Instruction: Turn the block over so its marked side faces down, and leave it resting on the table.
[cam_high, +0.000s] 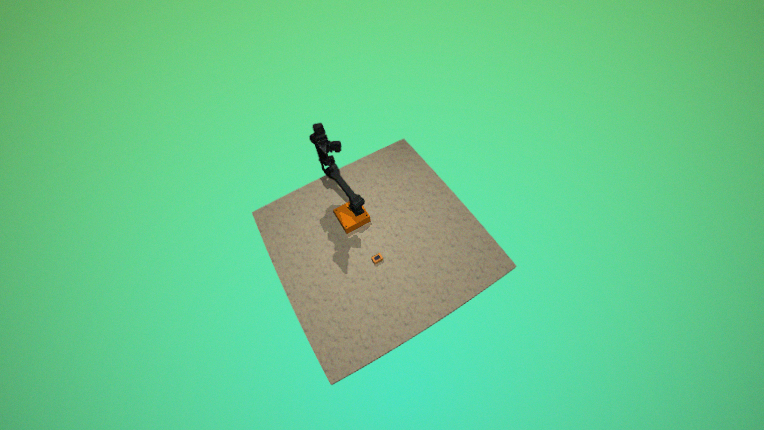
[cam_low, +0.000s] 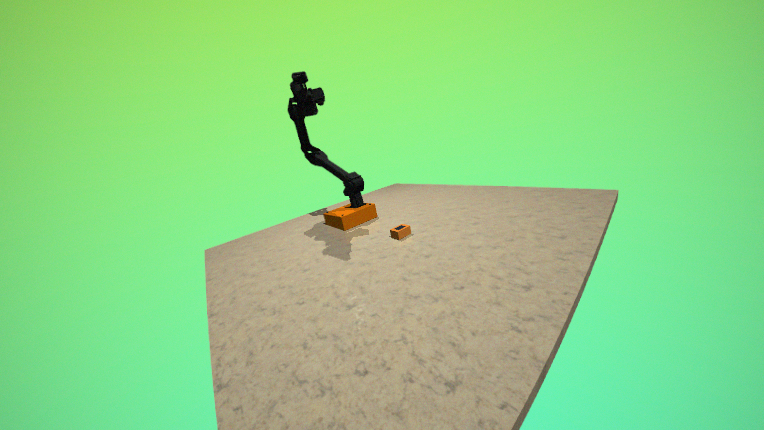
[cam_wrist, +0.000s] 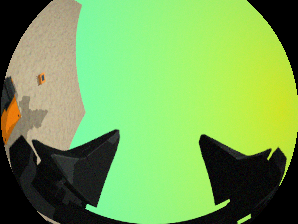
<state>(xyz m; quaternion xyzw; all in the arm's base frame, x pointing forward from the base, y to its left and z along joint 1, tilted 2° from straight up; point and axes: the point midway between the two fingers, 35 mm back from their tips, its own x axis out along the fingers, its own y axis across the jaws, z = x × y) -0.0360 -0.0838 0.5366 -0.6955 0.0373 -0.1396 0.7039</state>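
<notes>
Right now the orange block is 58 cm below my gripper tip, 36 cm ahead of it and 4 cm to the left of it.
</notes>
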